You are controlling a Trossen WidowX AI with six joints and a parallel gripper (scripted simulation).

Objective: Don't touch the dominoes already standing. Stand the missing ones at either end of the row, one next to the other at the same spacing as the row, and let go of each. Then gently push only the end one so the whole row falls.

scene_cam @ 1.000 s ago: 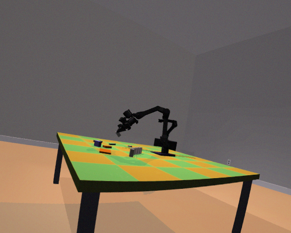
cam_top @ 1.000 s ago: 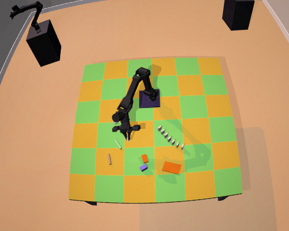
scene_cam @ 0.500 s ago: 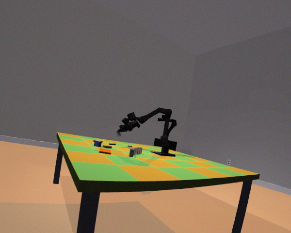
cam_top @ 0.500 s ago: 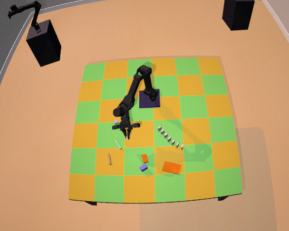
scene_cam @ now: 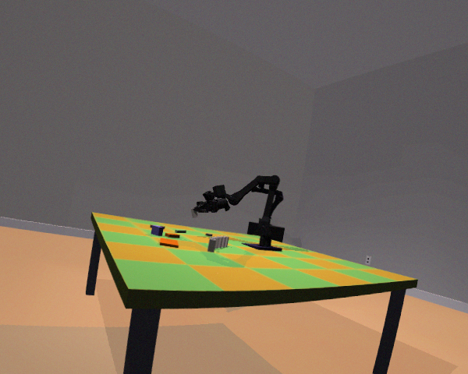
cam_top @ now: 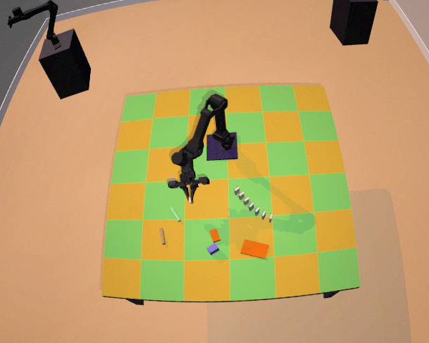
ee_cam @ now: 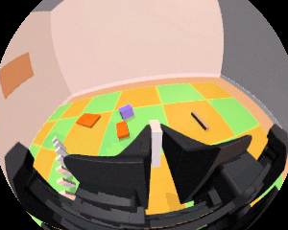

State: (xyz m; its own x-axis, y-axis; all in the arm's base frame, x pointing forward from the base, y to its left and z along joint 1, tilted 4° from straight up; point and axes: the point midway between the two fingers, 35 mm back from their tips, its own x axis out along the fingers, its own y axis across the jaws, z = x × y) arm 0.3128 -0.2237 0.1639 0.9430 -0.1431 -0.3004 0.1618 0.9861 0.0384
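Right now the green bar is 140 mm below my gripper tip, 100 mm to the right of it and 10 mm behind it. The rest, counted from my gripper tip: brown bar 180 mm to the right, 140 mm below, 90 mm ahead; then purple block 210 mm ahead, 120 mm below, 50 mm to the left; then orange block 140 mm below, 140 mm ahead, 80 mm to the left.
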